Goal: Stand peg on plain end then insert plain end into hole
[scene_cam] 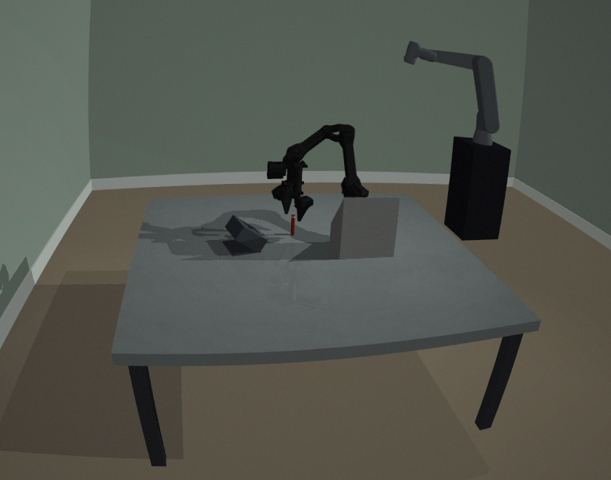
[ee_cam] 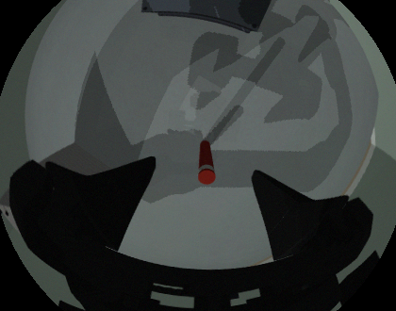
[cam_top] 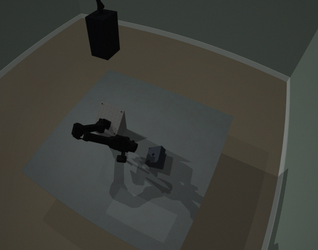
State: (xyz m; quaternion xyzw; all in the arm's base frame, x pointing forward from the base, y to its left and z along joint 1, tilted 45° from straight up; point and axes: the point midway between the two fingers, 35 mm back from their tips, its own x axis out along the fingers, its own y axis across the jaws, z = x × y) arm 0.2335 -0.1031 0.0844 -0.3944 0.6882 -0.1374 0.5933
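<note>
Now: the red peg 10 mm below my gripper tip. Round my gripper tip: sloped panel: 190 mm ahead, 100 mm to the left, 20 mm below.
</note>
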